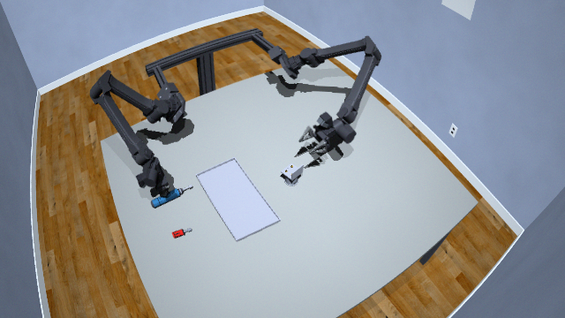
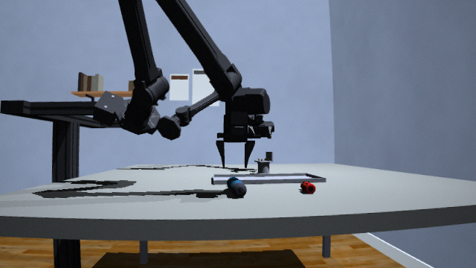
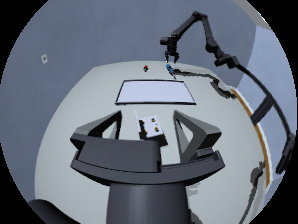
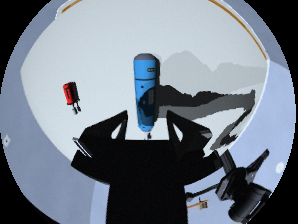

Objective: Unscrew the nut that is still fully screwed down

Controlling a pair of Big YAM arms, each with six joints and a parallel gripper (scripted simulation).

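Right now the bracket is 60 mm to the right of my left hand and 120 mm below it. From my left hand the other things lie so: red tool 30 mm ahead, 650 mm to the right, 180 mm below.
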